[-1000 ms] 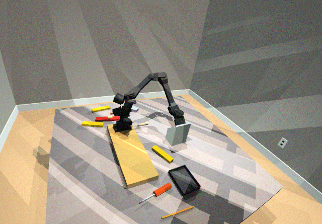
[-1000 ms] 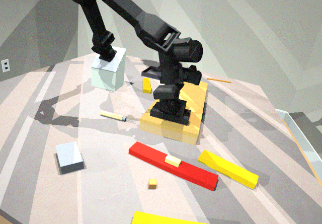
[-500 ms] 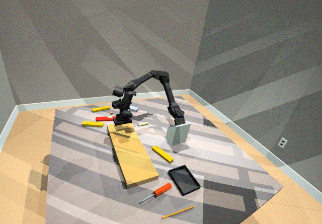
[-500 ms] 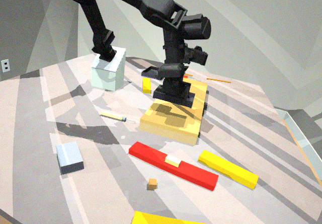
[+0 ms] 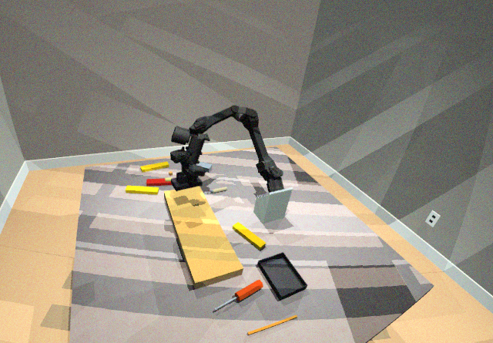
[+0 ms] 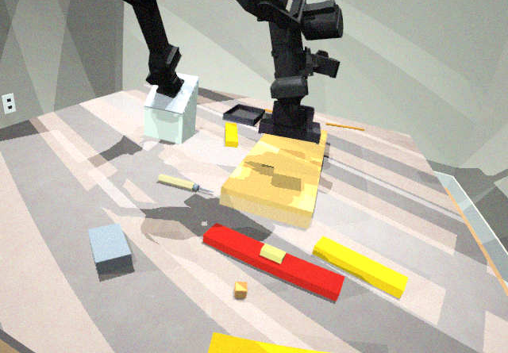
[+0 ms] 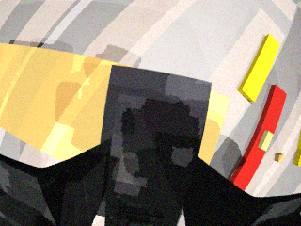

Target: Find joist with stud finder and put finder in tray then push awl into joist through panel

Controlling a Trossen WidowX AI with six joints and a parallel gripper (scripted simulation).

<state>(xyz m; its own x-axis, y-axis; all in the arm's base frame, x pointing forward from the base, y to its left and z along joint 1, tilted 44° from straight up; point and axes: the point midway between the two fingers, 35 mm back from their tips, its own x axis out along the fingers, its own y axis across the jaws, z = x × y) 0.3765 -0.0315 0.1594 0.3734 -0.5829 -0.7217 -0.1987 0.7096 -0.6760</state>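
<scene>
My gripper tip is 2 cm below the stud finder, 2 cm past it and 1 cm to the left of it. Round my gripper tip: awl: 17 cm behind, 16 cm below, 10 cm to the right; red level: 22 cm to the right, 15 cm below, 5 cm ahead; small brown cube: 30 cm to the right, 16 cm below, 3 cm ahead.
</scene>
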